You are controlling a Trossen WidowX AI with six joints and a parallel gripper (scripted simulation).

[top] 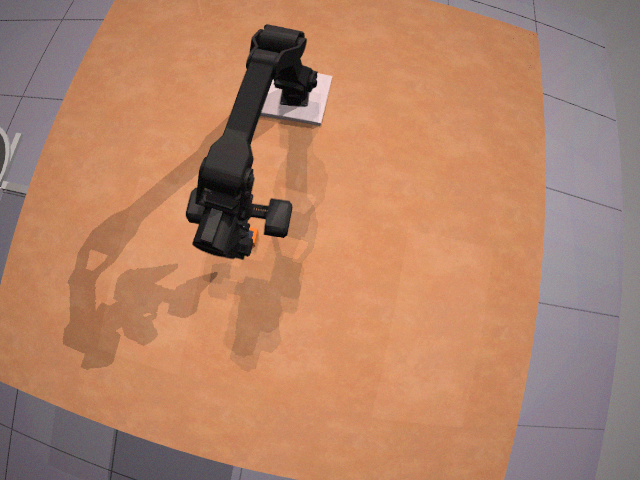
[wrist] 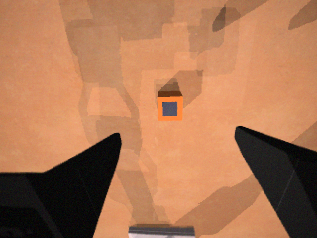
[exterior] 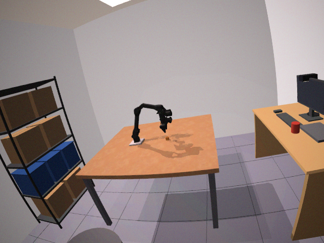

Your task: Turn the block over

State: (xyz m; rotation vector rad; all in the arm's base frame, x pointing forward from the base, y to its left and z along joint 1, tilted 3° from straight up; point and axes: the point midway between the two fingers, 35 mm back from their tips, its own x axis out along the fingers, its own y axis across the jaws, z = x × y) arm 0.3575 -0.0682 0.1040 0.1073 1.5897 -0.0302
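The orange block is 80 mm below my gripper tip.
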